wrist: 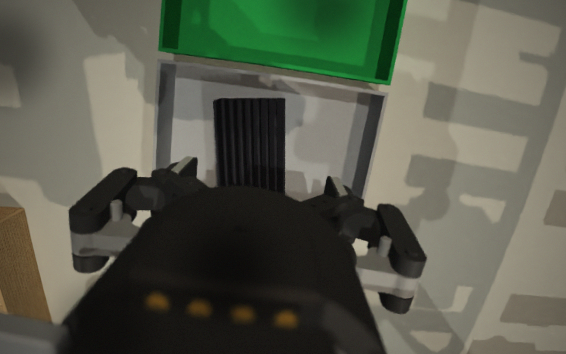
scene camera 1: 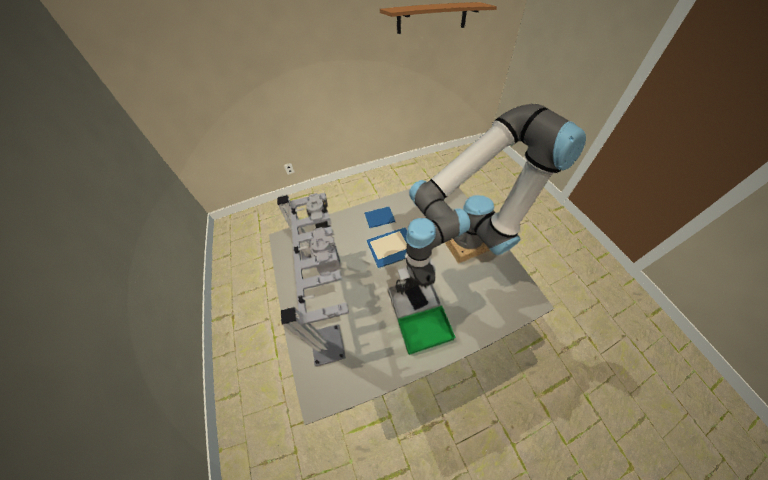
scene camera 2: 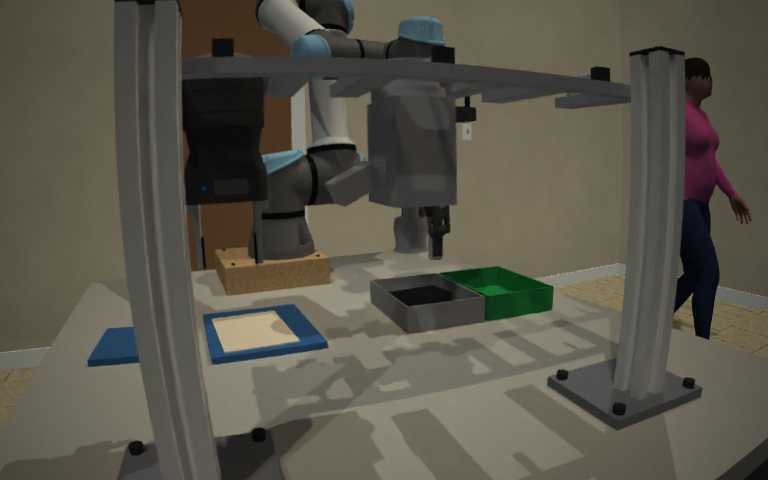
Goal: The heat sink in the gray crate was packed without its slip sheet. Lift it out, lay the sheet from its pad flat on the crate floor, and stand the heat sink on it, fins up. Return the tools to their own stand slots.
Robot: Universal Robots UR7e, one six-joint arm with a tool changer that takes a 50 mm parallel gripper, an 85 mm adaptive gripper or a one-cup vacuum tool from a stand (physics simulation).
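Places are measured from the arm's base along level axes (x ahead, y left, z up), in metres.
Where they show: arm's base, link origin: [scene camera 1: 468, 235] [scene camera 2: 281, 253].
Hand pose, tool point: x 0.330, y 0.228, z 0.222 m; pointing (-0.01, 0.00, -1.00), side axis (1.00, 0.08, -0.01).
Each offset is from my tool point to the top centre of the thing. "pt": to the spot under its first point.
The black finned heat sink @[dx -0.015, dy -0.006, dz -0.248 m] [scene camera 1: 417, 297] [scene camera 2: 424, 294] [wrist: 250, 140] lies in the gray crate @[dx -0.005, dy +0.000, dz -0.238 m] [scene camera 2: 441, 318] [wrist: 371, 145], fins up, with bare crate floor on both sides of it. My gripper [scene camera 2: 435, 253] [wrist: 261, 175], the adaptive one, is open and empty. It hangs above the crate, its fingertips apart on either side of the heat sink's line in the wrist view. The near end of the heat sink is hidden there by the gripper body. The cream slip sheet @[dx +0.040, dy -0.294, dz -0.269 m] [scene camera 1: 387, 245] [scene camera 2: 254, 331] lies flat on its blue pad @[pt dx +0.101, dy -0.207, dz -0.271 m] [scene camera 2: 311, 339].
A green crate @[dx -0.016, dy +0.142, dz -0.238 m] [scene camera 1: 425, 330] [scene camera 2: 521, 304] [wrist: 280, 20] stands beside the gray one. A smaller blue plate @[dx +0.053, dy -0.484, dz -0.271 m] [scene camera 1: 379, 217] [scene camera 2: 113, 346] lies beyond the pad. The tool stand [scene camera 2: 645, 226] holds a black gripper [scene camera 2: 223, 169] and a gray boxy tool @[dx +0.298, dy -0.128, dz +0.083 m] [scene camera 2: 412, 150]. A person [scene camera 2: 702, 141] stands behind.
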